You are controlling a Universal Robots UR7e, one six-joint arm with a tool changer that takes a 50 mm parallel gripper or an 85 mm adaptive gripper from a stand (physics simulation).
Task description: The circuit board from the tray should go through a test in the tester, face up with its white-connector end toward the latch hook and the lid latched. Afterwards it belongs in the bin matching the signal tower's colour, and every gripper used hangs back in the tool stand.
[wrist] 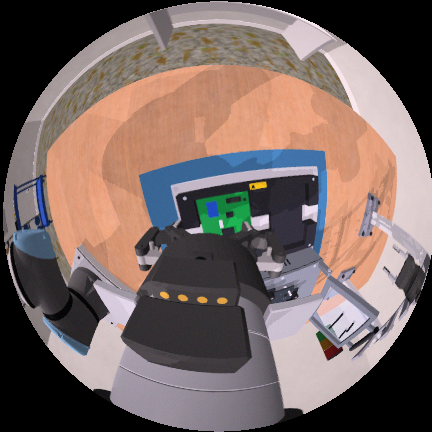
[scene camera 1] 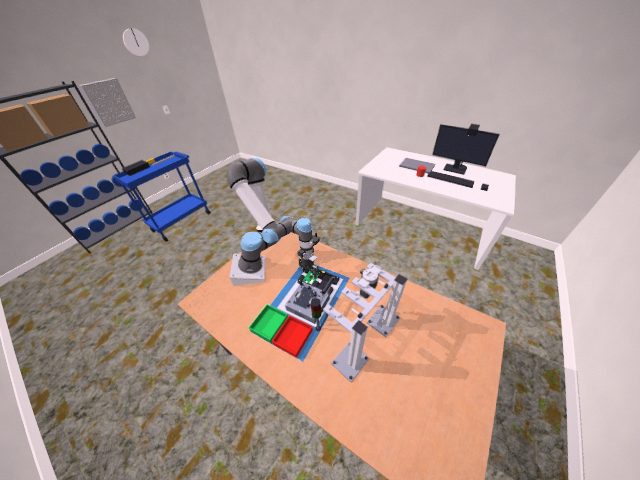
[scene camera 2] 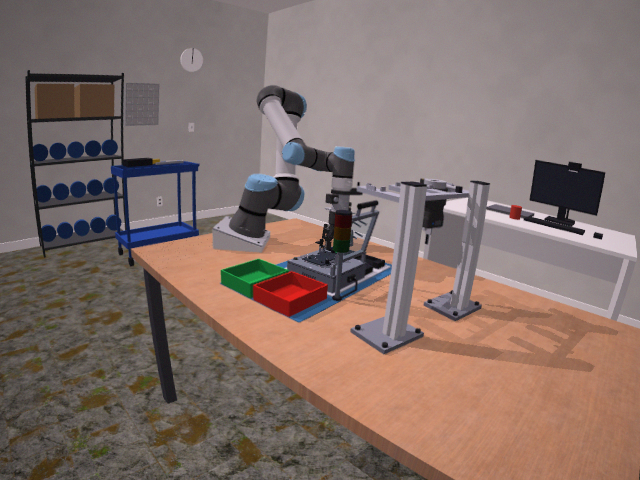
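Observation:
The circuit board lies face up in the left part of the black tray. My adaptive gripper is open above the board's near edge; its body hides that edge in the wrist view. The tester stands beside the tray, its lid raised. The signal tower shows dim red, amber and green bands. The green bin and red bin are empty.
The tool stand rises beside the tester, with the parallel gripper hanging in it. The signal tower's pole stands near the red bin. The raised lid is close to the arm's wrist in scene camera 2.

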